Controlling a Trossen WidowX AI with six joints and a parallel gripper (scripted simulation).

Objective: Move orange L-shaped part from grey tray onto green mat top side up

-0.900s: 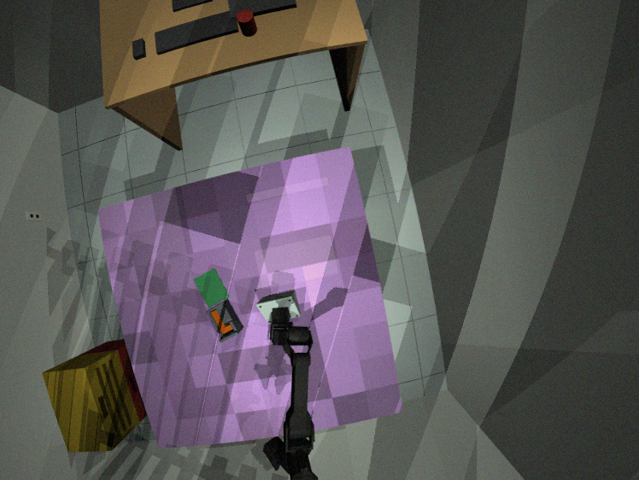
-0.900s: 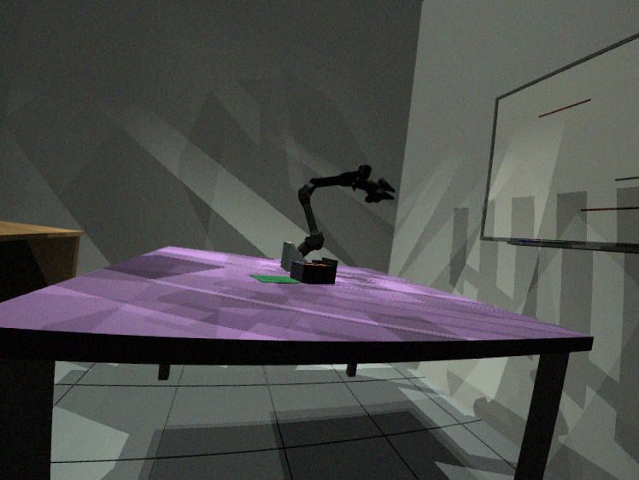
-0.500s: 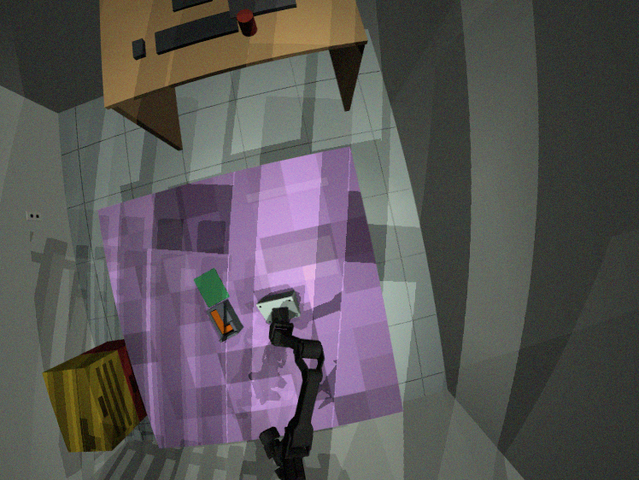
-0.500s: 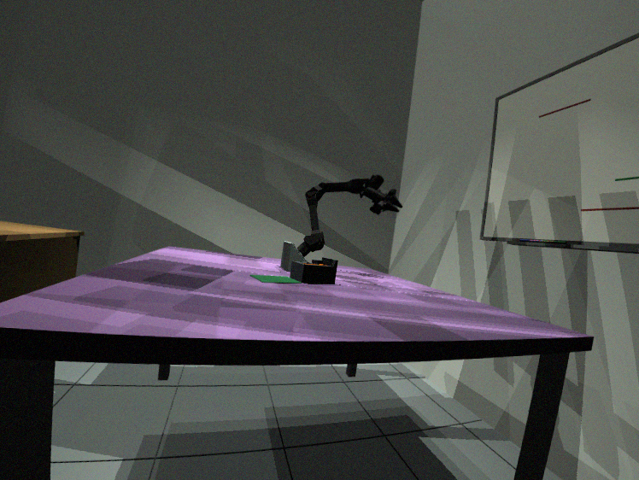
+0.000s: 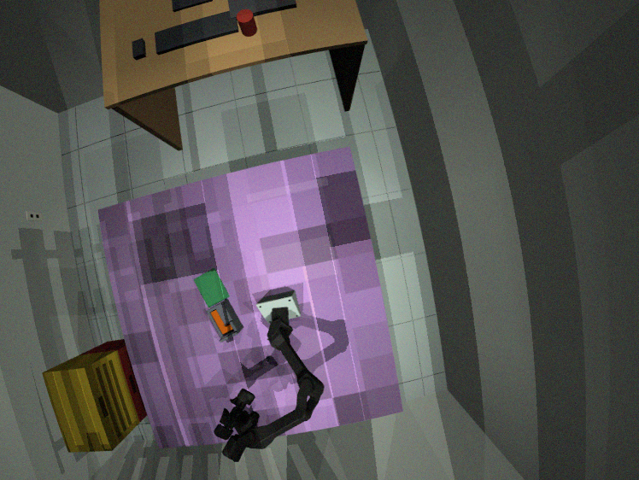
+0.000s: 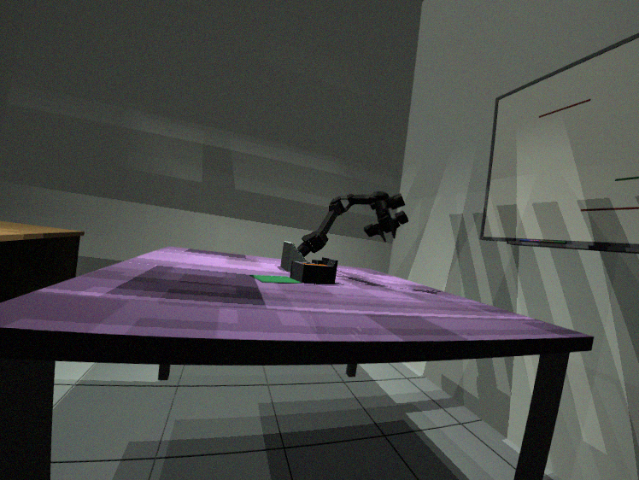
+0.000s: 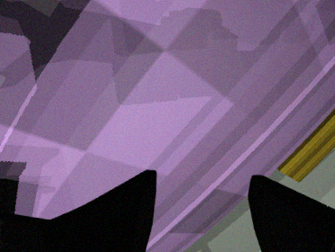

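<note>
My gripper tip is 30 cm to the left of the orange L-shaped part, 15 cm above it and 3 cm short of it. Also, from my gripper tip: green mat: 45 cm to the right, 21 cm below, 10 cm ahead.
</note>
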